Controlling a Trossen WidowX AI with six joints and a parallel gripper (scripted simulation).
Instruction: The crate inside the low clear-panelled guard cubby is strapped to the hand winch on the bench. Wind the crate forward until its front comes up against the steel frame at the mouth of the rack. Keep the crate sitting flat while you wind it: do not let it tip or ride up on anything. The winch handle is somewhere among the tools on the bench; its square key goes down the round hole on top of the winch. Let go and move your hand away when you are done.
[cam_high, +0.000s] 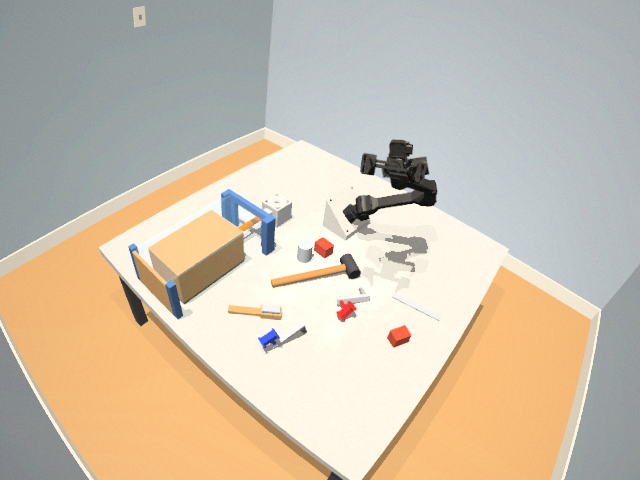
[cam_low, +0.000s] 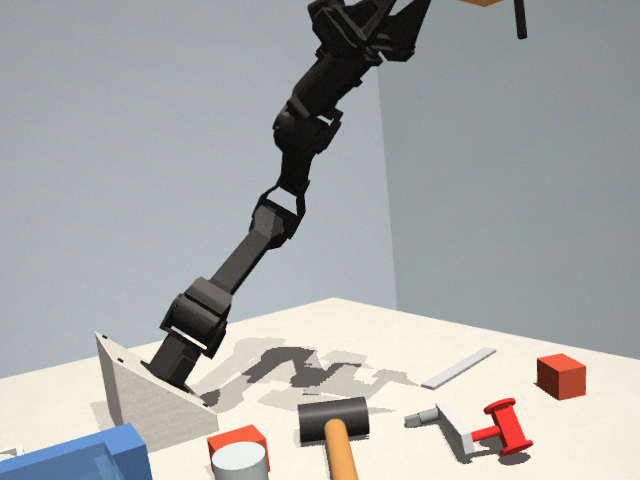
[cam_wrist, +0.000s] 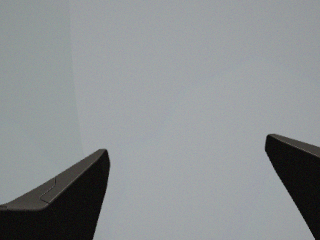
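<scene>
My gripper tip is now 530 mm above the grey crank bar and 30 mm short of it. The rest, counted from my gripper tip: grey metal strip (550 mm below, 200 mm to the left, 120 mm behind); blue-gripped crank (520 mm below, 300 mm ahead, 90 mm to the right); red knob (520 mm below, 70 mm ahead).
</scene>
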